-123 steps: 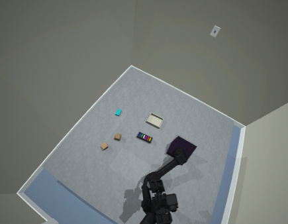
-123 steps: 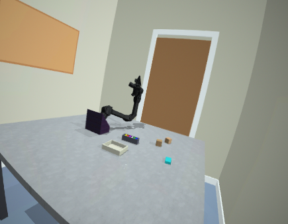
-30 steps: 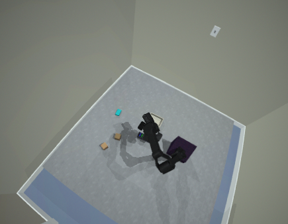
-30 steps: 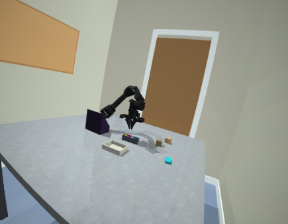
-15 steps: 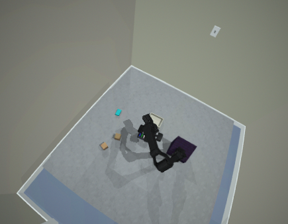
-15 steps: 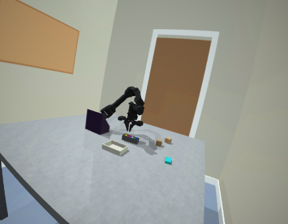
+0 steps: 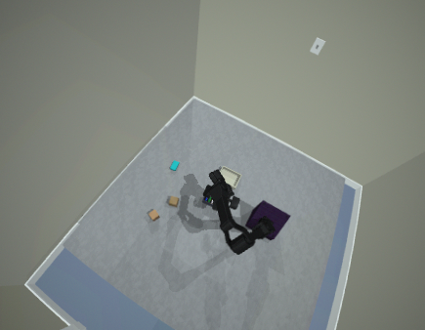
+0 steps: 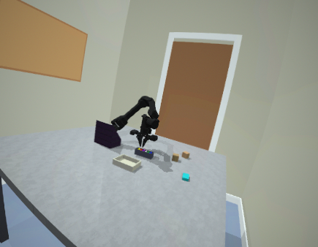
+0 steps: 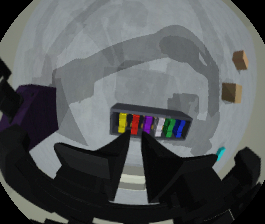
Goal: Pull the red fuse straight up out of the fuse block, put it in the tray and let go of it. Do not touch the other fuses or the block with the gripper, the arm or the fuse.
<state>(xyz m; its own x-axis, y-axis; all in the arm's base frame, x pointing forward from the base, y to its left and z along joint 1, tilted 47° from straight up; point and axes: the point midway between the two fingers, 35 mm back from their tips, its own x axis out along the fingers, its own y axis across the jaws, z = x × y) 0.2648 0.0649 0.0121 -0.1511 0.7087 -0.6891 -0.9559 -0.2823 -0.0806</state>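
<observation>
The red fuse is 30 mm below my gripper tip. Also, from my gripper tip: cyan cube: 360 mm ahead, 30 mm to the right, 50 mm below; then beige tray: 50 mm ahead, 180 mm to the right, 60 mm below.
</observation>
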